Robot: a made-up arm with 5 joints. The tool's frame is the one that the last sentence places.
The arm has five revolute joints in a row. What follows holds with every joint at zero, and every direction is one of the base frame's.
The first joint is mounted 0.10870 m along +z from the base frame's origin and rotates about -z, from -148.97 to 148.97 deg.
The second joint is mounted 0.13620 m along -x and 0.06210 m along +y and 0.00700 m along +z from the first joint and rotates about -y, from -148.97 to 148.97 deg.
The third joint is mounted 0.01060 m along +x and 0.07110 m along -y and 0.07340 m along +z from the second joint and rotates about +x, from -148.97 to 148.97 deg.
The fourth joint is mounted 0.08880 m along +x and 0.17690 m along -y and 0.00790 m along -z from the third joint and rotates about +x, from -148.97 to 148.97 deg.
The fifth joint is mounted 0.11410 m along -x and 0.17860 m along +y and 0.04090 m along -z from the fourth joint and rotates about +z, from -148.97 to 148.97 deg.
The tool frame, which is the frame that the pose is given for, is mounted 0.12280 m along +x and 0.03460 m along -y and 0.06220 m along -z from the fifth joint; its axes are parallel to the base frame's.
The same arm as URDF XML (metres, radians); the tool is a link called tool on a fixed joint. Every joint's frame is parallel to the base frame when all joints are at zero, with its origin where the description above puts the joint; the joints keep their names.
<robot name="arm">
  <joint name="joint 1" type="revolute">
    <parent link="base"/>
    <child link="link1"/>
    <origin xyz="0 0 0.1087"/>
    <axis xyz="0 0 -1"/>
    <limit lower="-2.6" upper="2.6"/>
  </joint>
  <joint name="joint 2" type="revolute">
    <parent link="link1"/>
    <child link="link2"/>
    <origin xyz="-0.1362 0.0621 0.007"/>
    <axis xyz="0 -1 0"/>
    <limit lower="-2.6" upper="2.6"/>
  </joint>
  <joint name="joint 3" type="revolute">
    <parent link="link2"/>
    <child link="link3"/>
    <origin xyz="0.0106 -0.0711 0.0734"/>
    <axis xyz="1 0 0"/>
    <limit lower="-2.6" upper="2.6"/>
  </joint>
  <joint name="joint 4" type="revolute">
    <parent link="link3"/>
    <child link="link4"/>
    <origin xyz="0.0888 -0.1769 -0.0079"/>
    <axis xyz="1 0 0"/>
    <limit lower="-2.6" upper="2.6"/>
  </joint>
  <joint name="joint 5" type="revolute">
    <parent link="link4"/>
    <child link="link5"/>
    <origin xyz="-0.1141 0.1786 -0.0409"/>
    <axis xyz="0 0 1"/>
    <limit lower="-2.6" upper="2.6"/>
  </joint>
  <joint name="tool_fixed" type="fixed">
    <parent link="link5"/>
    <child link="tool"/>
    <origin xyz="0.1228 -0.0346 -0.0622"/>
  </joint>
  <link name="base"/>
  <link name="link1"/>
  <link name="link2"/>
  <link name="link3"/>
  <link name="link4"/>
  <link name="link5"/>
  <link name="tool"/>
</robot>

